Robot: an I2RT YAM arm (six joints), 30 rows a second.
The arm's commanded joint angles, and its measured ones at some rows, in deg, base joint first. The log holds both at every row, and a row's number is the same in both.
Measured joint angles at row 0:
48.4 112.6 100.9 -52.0 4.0 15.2
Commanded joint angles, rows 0 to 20:
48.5 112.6 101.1 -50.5 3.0 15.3
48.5 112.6 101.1 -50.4 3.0 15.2
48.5 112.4 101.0 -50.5 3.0 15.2
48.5 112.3 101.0 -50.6 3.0 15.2
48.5 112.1 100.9 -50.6 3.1 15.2
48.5 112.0 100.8 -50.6 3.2 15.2
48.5 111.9 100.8 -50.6 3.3 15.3
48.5 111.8 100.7 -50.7 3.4 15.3
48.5 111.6 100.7 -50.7 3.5 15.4
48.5 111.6 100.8 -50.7 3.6 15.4
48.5 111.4 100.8 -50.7 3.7 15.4
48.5 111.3 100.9 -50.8 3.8 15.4
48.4 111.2 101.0 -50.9 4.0 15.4
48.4 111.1 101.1 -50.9 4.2 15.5
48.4 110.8 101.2 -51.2 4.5 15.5
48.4 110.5 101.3 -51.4 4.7 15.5
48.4 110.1 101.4 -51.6 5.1 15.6
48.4 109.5 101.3 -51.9 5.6 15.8
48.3 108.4 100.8 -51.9 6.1 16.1
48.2 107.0 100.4 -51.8 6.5 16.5
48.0 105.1 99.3 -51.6 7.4 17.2
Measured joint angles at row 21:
48.3 108.0 100.3 -52.1 5.0 15.8
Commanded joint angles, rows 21 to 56:
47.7 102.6 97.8 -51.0 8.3 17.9
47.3 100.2 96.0 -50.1 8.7 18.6
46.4 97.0 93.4 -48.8 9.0 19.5
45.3 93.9 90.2 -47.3 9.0 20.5
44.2 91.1 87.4 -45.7 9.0 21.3
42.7 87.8 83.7 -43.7 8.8 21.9
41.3 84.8 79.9 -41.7 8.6 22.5
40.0 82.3 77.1 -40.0 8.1 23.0
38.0 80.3 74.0 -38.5 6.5 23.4
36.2 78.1 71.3 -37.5 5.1 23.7
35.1 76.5 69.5 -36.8 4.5 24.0
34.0 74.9 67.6 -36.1 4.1 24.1
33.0 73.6 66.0 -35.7 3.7 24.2
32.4 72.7 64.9 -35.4 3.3 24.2
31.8 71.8 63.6 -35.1 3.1 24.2
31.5 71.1 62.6 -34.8 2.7 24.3
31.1 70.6 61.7 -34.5 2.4 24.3
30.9 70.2 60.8 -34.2 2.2 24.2
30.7 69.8 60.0 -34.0 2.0 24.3
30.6 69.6 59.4 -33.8 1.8 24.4
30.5 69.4 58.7 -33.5 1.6 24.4
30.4 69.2 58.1 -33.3 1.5 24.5
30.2 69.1 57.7 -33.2 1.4 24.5
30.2 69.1 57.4 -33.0 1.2 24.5
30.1 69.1 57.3 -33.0 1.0 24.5
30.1 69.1 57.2 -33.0 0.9 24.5
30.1 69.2 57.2 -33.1 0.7 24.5
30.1 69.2 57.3 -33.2 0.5 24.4
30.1 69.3 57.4 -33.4 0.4 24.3
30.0 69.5 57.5 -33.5 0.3 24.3
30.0 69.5 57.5 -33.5 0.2 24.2
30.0 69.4 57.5 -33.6 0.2 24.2
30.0 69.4 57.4 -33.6 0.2 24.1
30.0 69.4 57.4 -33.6 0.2 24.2
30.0 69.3 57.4 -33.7 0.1 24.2
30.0 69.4 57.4 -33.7 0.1 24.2
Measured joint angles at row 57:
30.0 69.2 57.3 -35.3 0.7 24.1
